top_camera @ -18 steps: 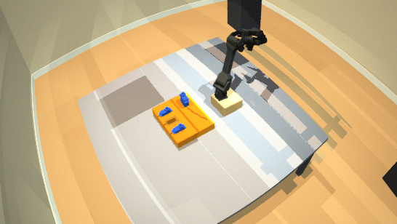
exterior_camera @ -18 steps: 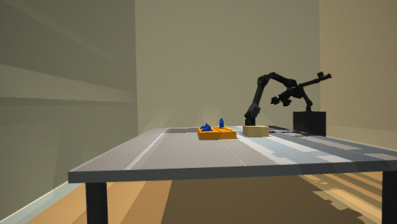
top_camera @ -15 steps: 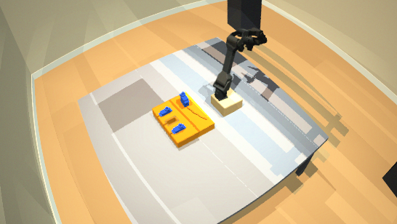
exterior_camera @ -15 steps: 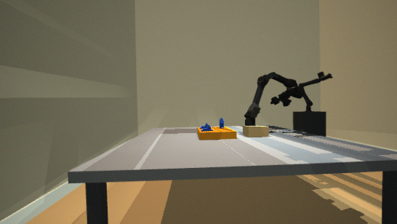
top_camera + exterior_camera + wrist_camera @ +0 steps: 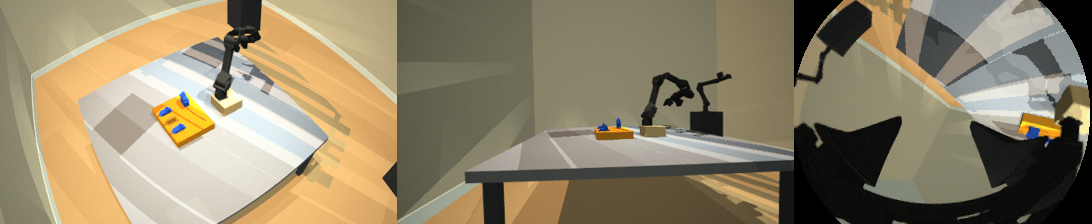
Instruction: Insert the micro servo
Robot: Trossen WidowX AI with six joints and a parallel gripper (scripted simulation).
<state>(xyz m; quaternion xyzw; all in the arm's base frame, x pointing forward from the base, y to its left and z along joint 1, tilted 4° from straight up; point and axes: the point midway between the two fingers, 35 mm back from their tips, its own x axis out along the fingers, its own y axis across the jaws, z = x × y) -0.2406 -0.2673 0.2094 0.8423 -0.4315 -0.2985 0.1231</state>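
Now: the orange deck 45 cm ahead of my gripper tip, 32 cm to the left of it and 21 cm below it.
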